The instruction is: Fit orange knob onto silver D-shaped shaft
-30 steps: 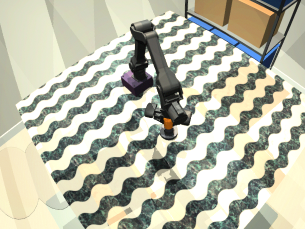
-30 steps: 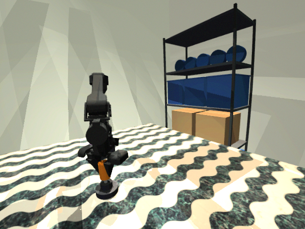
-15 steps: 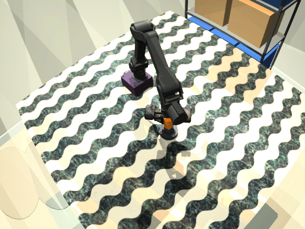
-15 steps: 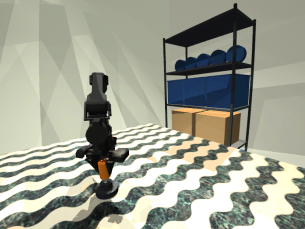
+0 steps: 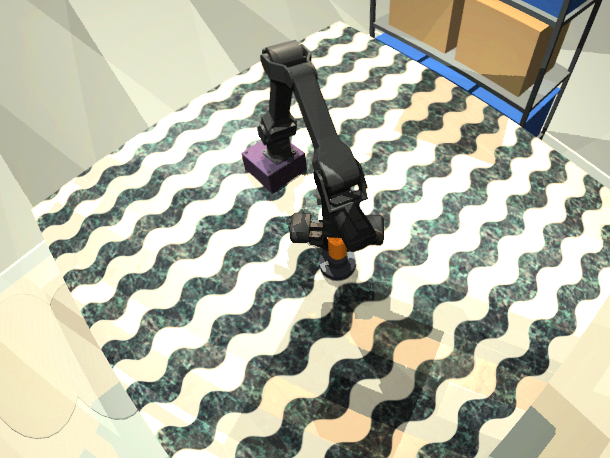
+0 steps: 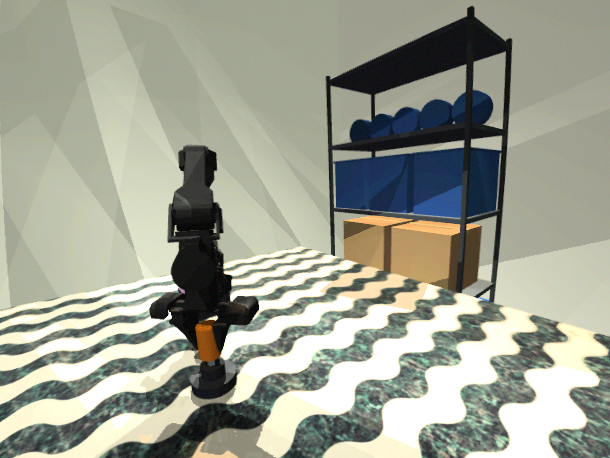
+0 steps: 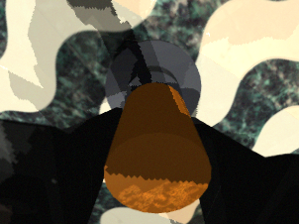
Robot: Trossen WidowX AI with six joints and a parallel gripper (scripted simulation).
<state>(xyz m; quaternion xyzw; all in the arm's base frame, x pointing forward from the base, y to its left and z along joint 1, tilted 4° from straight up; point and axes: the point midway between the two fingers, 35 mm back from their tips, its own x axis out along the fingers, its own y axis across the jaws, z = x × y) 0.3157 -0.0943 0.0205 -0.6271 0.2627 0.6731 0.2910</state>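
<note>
Now: gripper tip 40 mm above the round grey pedestal. Round my gripper tip: orange knob 30 mm above.
</note>
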